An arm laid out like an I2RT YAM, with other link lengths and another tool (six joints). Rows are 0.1 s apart.
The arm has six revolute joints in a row. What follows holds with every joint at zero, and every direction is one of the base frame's. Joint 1 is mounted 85.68 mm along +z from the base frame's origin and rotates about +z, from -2.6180 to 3.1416 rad. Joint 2 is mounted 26.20 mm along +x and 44.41 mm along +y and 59.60 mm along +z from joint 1 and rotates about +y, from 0.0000 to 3.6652 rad. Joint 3 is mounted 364.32 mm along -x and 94.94 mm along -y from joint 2 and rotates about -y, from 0.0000 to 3.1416 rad. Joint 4 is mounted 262.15 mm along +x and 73.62 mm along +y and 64.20 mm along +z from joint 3 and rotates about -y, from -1.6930 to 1.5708 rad. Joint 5 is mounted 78.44 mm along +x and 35.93 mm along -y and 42.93 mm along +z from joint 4 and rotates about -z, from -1.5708 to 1.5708 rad. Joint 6 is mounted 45.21 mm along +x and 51.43 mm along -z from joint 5 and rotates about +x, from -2.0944 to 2.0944 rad. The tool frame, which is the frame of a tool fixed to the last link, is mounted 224.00 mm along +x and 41.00 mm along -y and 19.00 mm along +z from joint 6; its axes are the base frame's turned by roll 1.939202, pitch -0.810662 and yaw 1.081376 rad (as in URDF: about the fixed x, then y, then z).
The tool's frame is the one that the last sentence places.
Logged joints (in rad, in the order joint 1, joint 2, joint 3, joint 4, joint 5, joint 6), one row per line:
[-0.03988 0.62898 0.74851 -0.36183 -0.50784 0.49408]
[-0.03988 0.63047 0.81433 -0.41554 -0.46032 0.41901]
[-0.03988 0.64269 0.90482 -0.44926 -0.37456 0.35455]
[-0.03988 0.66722 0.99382 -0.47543 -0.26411 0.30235]
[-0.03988 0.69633 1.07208 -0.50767 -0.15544 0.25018]
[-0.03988 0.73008 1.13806 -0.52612 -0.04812 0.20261]
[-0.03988 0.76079 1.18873 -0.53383 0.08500 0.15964]
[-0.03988 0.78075 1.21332 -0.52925 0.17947 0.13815]
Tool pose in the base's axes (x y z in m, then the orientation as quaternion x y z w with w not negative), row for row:
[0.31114 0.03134 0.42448 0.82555 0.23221 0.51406 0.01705]
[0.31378 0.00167 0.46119 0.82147 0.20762 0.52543 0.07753]
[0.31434 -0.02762 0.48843 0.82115 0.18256 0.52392 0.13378]
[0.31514 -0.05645 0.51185 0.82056 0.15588 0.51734 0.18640]
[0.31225 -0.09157 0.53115 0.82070 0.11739 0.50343 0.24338]
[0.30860 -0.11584 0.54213 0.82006 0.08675 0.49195 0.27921]
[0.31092 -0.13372 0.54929 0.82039 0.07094 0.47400 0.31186]
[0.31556 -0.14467 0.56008 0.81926 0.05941 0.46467 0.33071]
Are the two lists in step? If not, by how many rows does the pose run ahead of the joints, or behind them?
The pose runs 2 rows ahead of the joints: the pose in row i belongs to the joints in row i + 2.
